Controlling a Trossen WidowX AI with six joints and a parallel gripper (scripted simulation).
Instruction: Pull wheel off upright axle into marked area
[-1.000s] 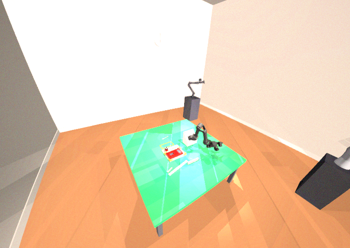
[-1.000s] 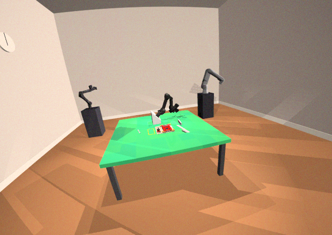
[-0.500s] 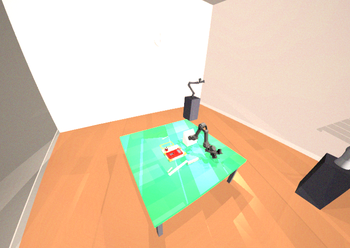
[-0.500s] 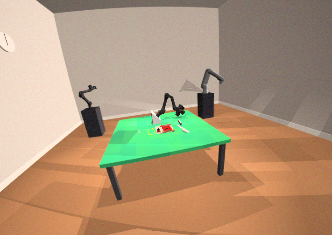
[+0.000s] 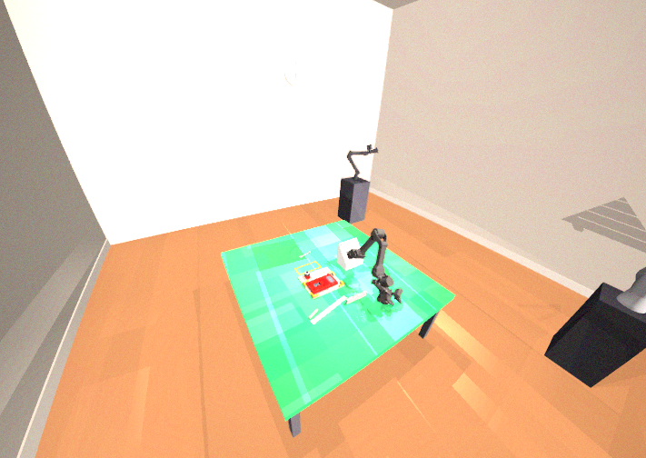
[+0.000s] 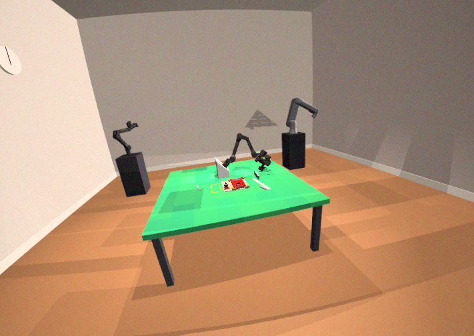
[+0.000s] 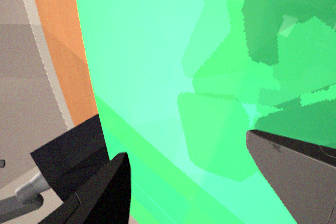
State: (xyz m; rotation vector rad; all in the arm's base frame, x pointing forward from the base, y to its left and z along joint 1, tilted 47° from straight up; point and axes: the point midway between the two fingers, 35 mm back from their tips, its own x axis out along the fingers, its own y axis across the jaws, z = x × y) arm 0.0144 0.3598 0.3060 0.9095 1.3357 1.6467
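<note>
Right now my gripper tip is 36 cm short of the wheel, 53 cm to the left of it and 1 cm below it. Round my gripper tip: upright axle (36 cm ahead, 53 cm to the right).
</note>
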